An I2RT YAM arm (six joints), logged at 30 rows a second.
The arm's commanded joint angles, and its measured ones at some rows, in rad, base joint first. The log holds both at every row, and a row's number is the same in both.
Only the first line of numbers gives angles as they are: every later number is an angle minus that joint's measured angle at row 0.
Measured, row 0: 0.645, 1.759, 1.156, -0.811, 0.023, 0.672
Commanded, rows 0 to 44: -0.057, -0.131, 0.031, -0.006, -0.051, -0.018; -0.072, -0.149, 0.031, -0.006, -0.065, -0.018; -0.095, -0.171, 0.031, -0.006, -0.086, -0.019; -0.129, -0.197, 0.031, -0.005, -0.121, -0.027; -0.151, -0.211, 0.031, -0.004, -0.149, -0.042; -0.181, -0.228, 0.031, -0.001, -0.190, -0.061; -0.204, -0.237, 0.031, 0.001, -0.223, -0.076; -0.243, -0.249, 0.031, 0.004, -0.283, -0.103; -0.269, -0.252, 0.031, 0.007, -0.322, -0.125; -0.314, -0.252, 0.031, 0.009, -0.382, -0.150; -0.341, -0.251, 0.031, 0.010, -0.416, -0.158; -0.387, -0.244, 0.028, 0.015, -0.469, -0.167; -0.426, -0.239, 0.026, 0.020, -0.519, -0.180; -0.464, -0.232, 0.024, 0.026, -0.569, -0.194; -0.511, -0.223, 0.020, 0.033, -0.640, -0.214; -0.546, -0.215, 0.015, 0.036, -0.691, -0.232; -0.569, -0.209, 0.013, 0.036, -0.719, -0.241; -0.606, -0.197, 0.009, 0.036, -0.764, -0.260; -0.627, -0.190, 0.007, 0.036, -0.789, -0.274; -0.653, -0.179, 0.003, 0.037, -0.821, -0.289; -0.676, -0.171, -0.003, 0.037, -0.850, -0.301; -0.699, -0.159, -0.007, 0.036, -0.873, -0.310; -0.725, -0.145, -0.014, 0.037, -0.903, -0.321; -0.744, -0.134, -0.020, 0.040, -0.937, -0.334; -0.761, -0.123, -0.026, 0.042, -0.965, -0.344; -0.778, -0.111, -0.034, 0.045, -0.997, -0.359; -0.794, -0.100, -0.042, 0.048, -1.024, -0.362; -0.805, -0.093, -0.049, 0.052, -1.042, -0.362; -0.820, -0.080, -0.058, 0.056, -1.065, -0.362; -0.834, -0.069, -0.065, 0.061, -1.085, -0.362; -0.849, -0.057, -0.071, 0.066, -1.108, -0.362; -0.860, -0.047, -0.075, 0.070, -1.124, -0.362; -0.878, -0.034, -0.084, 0.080, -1.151, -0.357; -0.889, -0.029, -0.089, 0.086, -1.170, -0.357; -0.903, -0.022, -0.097, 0.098, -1.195, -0.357; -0.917, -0.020, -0.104, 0.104, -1.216, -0.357; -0.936, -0.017, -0.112, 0.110, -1.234, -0.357; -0.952, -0.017, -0.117, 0.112, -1.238, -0.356; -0.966, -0.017, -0.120, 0.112, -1.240, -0.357; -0.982, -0.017, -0.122, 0.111, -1.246, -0.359; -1.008, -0.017, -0.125, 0.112, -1.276, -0.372; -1.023, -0.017, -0.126, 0.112, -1.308, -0.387; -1.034, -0.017, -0.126, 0.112, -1.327, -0.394; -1.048, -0.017, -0.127, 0.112, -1.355, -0.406; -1.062, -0.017, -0.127, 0.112, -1.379, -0.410
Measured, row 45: -1.014, -0.025, -0.122, 0.107, -1.222, -0.353
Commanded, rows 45 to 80: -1.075, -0.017, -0.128, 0.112, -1.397, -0.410; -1.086, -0.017, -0.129, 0.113, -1.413, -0.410; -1.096, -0.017, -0.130, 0.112, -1.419, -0.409; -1.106, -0.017, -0.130, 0.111, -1.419, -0.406; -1.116, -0.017, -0.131, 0.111, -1.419, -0.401; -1.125, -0.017, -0.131, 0.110, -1.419, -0.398; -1.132, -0.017, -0.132, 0.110, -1.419, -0.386; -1.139, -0.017, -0.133, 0.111, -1.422, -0.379; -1.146, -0.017, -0.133, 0.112, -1.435, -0.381; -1.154, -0.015, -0.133, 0.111, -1.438, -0.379; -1.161, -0.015, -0.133, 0.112, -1.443, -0.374; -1.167, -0.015, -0.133, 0.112, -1.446, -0.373; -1.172, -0.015, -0.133, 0.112, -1.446, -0.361; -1.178, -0.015, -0.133, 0.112, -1.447, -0.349; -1.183, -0.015, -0.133, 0.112, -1.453, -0.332; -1.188, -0.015, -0.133, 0.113, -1.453, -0.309; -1.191, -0.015, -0.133, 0.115, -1.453, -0.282; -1.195, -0.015, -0.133, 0.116, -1.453, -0.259; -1.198, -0.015, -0.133, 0.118, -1.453, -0.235; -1.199, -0.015, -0.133, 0.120, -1.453, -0.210; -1.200, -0.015, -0.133, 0.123, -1.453, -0.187; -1.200, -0.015, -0.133, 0.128, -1.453, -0.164; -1.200, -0.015, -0.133, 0.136, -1.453, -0.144; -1.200, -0.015, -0.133, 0.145, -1.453, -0.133; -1.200, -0.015, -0.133, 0.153, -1.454, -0.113; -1.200, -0.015, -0.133, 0.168, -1.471, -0.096; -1.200, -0.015, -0.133, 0.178, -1.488, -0.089; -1.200, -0.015, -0.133, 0.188, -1.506, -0.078; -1.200, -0.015, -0.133, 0.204, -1.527, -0.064; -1.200, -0.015, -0.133, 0.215, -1.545, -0.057; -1.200, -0.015, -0.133, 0.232, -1.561, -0.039; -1.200, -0.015, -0.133, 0.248, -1.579, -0.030; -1.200, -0.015, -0.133, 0.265, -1.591, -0.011; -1.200, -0.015, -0.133, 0.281, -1.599, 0.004; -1.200, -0.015, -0.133, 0.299, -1.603, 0.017; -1.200, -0.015, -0.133, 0.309, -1.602, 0.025
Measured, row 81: -1.196, -0.025, -0.126, 0.280, -1.523, -0.040
